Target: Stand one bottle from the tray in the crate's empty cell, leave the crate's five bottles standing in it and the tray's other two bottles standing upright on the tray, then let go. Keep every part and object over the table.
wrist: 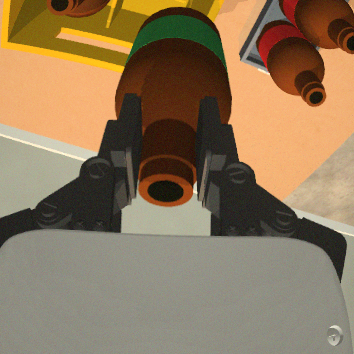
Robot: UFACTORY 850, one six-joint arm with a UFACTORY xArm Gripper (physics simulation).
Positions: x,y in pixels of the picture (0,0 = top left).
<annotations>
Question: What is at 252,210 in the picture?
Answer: My gripper.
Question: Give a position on a brown bottle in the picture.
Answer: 175,60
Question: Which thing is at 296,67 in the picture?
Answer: A brown bottle.
</annotations>
